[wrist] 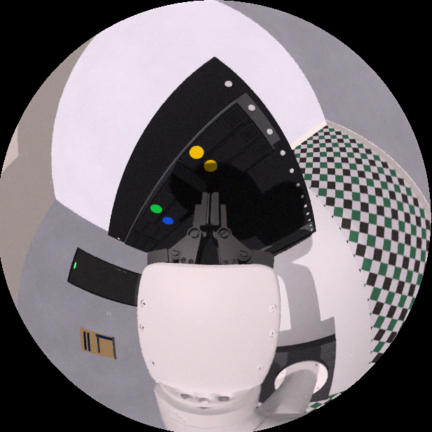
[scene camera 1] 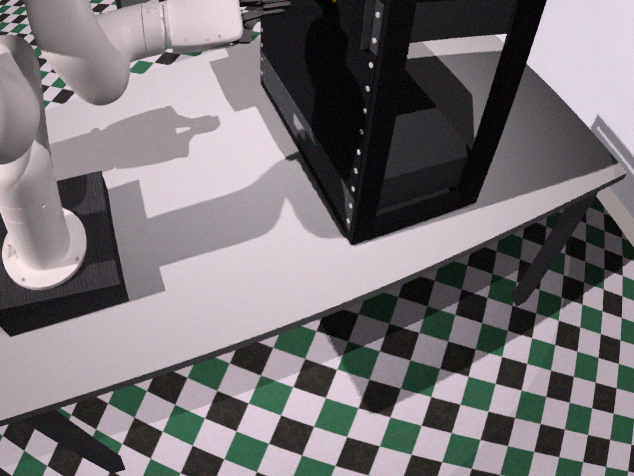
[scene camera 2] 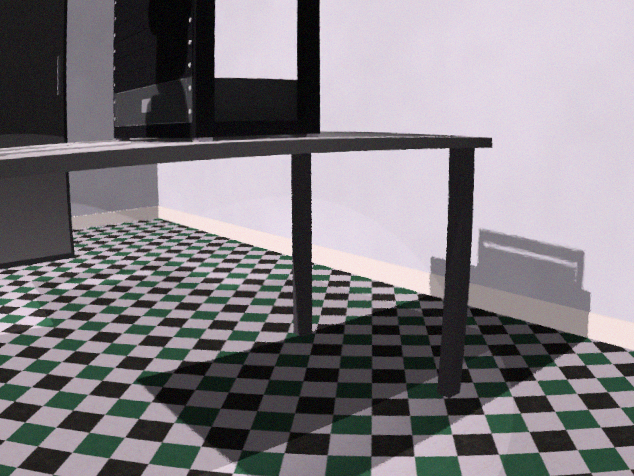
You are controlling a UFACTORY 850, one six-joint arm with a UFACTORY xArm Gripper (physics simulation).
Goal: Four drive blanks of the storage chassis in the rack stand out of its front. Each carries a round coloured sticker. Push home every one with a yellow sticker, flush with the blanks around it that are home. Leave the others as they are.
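The rack [scene camera 1: 391, 153] [scene camera 2: 203, 76] [wrist: 150, 135] stands on the table, with the storage chassis [wrist: 261, 121] in its upper part. In the wrist view, two yellow stickers, one bright [wrist: 196, 152] and one shaded [wrist: 210, 165], sit close together above the fingertips. A green sticker [wrist: 156, 208] and a blue sticker [wrist: 168, 220] are to the lower left. The blanks are dark; how far each stands out cannot be told. My gripper [wrist: 210, 200] [scene camera 1: 288, 4] is shut and empty, at the rack's front, below the shaded yellow sticker in the wrist view. Any gap to the blanks is unclear.
The table [scene camera 1: 215, 307] [scene camera 2: 389, 143] carries the rack and the arm's dark base block [scene camera 1: 94, 204]. The rack's posts with white dots border its front. A light unit [scene camera 1: 430, 138] shows low inside the rack. A dark cabinet [scene camera 2: 30, 71] stands behind at the left.
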